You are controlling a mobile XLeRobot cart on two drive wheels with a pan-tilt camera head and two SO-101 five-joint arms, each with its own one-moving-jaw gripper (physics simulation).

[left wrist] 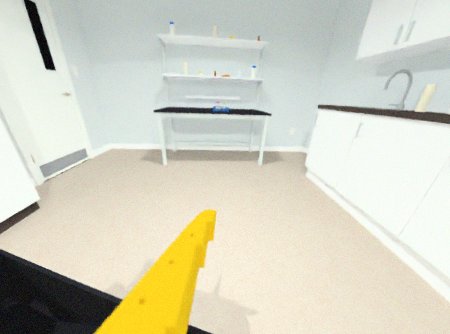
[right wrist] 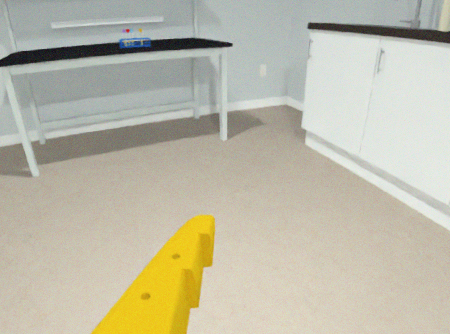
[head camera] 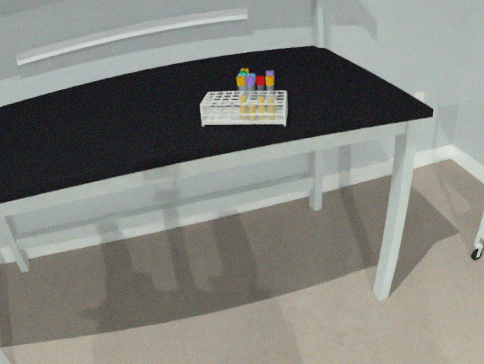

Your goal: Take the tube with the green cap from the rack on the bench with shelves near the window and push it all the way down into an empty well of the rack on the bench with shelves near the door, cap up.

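Frame: origin at the left arm's base, x ahead, y left, z up, level; metres.
Seen in the pictures: left hand, its tool point: (left wrist: 214,221); right hand, its tool point: (right wrist: 213,234).
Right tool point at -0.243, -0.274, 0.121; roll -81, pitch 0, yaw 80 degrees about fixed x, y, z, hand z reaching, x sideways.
Note:
A point is followed by its place in that frame, as x, y, z.
A white rack (head camera: 212,109) {1.076, -0.041, -0.004} stands on the black-topped bench (head camera: 125,125) {1.047, 0.189, -0.013} in the head view. Several capped tubes stand upright at its right side. The green cap (head camera: 243,73) {1.020, -0.127, 0.106} shows partly, at the left rear of the group, behind a yellow cap. A blue rack (left wrist: 221,108) {-2.332, -0.623, 0.016} (right wrist: 135,43) {-2.330, -0.634, 0.016} with a few tubes stands far off on another black-topped bench (left wrist: 185,110) {-2.210, -1.084, -0.013} (right wrist: 75,51) {-2.336, -1.039, -0.013}. My left gripper (left wrist: 211,222) is fully open, one notched jaw showing, with no tube at it. My right gripper (right wrist: 210,227) is fully open too, one jaw showing, far from both racks.
A door (left wrist: 60,100) {-1.716, -2.547, 0.073} is at the left of the left wrist view. White cabinets (left wrist: 345,145) {-1.819, 0.709, -0.195} (right wrist: 340,90) {-1.990, 0.655, -0.259} with a dark counter run along the right. A bench leg (head camera: 395,215) {1.077, -0.571, -0.380} stands at the right front in the head view, and a cart wheel (head camera: 476,252) {1.216, -1.068, -0.729} shows at the right edge.

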